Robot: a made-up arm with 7 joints. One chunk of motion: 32 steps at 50 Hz.
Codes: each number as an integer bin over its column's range. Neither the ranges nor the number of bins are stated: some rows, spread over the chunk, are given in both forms.
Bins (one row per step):
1: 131 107 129 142 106 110 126
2: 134 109 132 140 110 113 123
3: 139 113 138 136 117 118 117
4: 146 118 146 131 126 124 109
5: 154 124 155 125 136 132 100
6: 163 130 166 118 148 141 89
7: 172 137 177 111 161 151 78
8: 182 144 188 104 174 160 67
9: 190 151 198 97 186 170 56
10: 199 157 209 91 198 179 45
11: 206 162 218 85 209 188 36
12: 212 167 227 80 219 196 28
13: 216 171 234 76 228 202 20
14: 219 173 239 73 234 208 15
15: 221 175 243 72 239 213 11
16: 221 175 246 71 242 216 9
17: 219 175 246 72 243 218 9
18: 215 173 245 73 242 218 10
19: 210 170 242 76 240 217 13
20: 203 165 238 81 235 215 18
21: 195 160 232 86 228 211 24
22: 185 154 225 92 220 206 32
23: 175 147 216 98 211 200 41
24: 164 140 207 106 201 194 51
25: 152 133 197 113 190 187 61
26: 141 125 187 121 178 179 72
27: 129 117 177 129 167 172 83
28: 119 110 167 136 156 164 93
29: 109 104 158 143 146 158 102
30: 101 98 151 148 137 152 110
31: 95 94 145 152 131 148 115
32: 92 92 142 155 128 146 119
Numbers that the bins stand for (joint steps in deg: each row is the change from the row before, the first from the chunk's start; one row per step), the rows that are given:
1: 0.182 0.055 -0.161 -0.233 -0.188 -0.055 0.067
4: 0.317 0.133 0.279 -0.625 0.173 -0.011 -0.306
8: 0.642 0.316 1.366 -1.589 1.039 0.102 -1.229
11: 0.858 0.444 2.142 -2.267 1.670 0.190 -1.909
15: 0.993 0.535 2.789 -2.731 2.211 0.268 -2.458
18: 0.939 0.521 2.841 -2.695 2.265 0.284 -2.480
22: 0.669 0.387 2.324 -2.017 1.869 0.246 -1.997
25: 0.371 0.239 1.599 -1.267 1.327 0.187 -1.360
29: -0.017 0.034 0.589 -0.197 0.534 0.096 -0.460
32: -0.170 -0.051 0.175 0.231 0.209 0.058 -0.087
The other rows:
2: 0.209 0.069 -0.084 -0.304 -0.116 -0.045 0.001
3: 0.254 0.098 0.072 -0.447 0.011 -0.030 -0.131
5: 0.389 0.175 0.512 -0.839 0.353 0.014 -0.504
6: 0.470 0.218 0.796 -1.089 0.570 0.042 -0.745
7: 0.551 0.267 1.081 -1.339 0.804 0.074 -0.987
9: 0.714 0.366 1.625 -1.838 1.255 0.133 -1.470
10: 0.795 0.408 1.909 -2.053 1.472 0.162 -1.712
12: 0.912 0.479 2.375 -2.445 1.851 0.215 -2.085
13: 0.948 0.507 2.556 -2.588 2.013 0.234 -2.261
14: 0.975 0.521 2.686 -2.695 2.121 0.253 -2.371
16: 0.993 0.535 2.867 -2.766 2.265 0.278 -2.502
17: 0.975 0.535 2.867 -2.731 2.284 0.284 -2.502
19: 0.894 0.500 2.764 -2.588 2.229 0.281 -2.415
20: 0.831 0.465 2.660 -2.409 2.139 0.275 -2.305
21: 0.759 0.429 2.505 -2.231 2.013 0.262 -2.173
23: 0.578 0.338 2.091 -1.803 1.706 0.227 -1.800
24: 0.479 0.288 1.858 -1.517 1.526 0.209 -1.580
26: 0.272 0.182 1.340 -0.982 1.111 0.162 -1.119
27: 0.164 0.126 1.081 -0.696 0.913 0.140 -0.877
28: 0.073 0.076 0.822 -0.447 0.714 0.115 -0.658
30: -0.089 -0.008 0.408 -0.018 0.371 0.077 -0.284
31: -0.143 -0.036 0.253 0.124 0.263 0.064 -0.175

